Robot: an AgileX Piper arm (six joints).
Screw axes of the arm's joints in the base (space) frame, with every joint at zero. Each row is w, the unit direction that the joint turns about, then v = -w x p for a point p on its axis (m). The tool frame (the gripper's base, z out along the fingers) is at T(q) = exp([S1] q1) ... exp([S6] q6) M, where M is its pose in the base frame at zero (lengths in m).
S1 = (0, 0, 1, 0.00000, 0.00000, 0.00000)
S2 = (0, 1, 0, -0.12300, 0.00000, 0.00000)
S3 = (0, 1, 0, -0.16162, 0.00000, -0.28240)
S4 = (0.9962, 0, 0.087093, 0.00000, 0.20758, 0.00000)
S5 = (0, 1, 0, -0.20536, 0.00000, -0.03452)
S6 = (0.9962, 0, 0.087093, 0.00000, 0.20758, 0.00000)
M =
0.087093 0 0.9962 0.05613
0 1 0 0.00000
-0.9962 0 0.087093 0.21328
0 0 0 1
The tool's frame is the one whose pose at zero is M.
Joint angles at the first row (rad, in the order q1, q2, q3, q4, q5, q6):
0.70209 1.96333 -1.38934 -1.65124 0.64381 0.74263
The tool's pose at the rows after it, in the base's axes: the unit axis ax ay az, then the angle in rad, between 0 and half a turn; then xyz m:
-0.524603 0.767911 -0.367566 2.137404 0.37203 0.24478 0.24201
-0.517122 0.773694 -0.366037 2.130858 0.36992 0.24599 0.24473
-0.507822 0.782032 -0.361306 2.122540 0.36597 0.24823 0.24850
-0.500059 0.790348 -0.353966 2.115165 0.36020 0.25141 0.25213
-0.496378 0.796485 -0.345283 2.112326 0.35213 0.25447 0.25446
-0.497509 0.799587 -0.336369 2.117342 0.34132 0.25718 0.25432
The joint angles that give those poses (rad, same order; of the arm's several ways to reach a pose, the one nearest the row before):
0.70607 1.96370 -1.39287 -1.64552 0.65307 0.74421
0.71315 1.95834 -1.39471 -1.63486 0.66409 0.75087
0.72513 1.94898 -1.39550 -1.61586 0.67701 0.75821
0.74144 1.93681 -1.39258 -1.59334 0.68917 0.76479
0.76098 1.91989 -1.37860 -1.57243 0.69918 0.77081
0.78477 1.89875 -1.35019 -1.55385 0.70892 0.77636

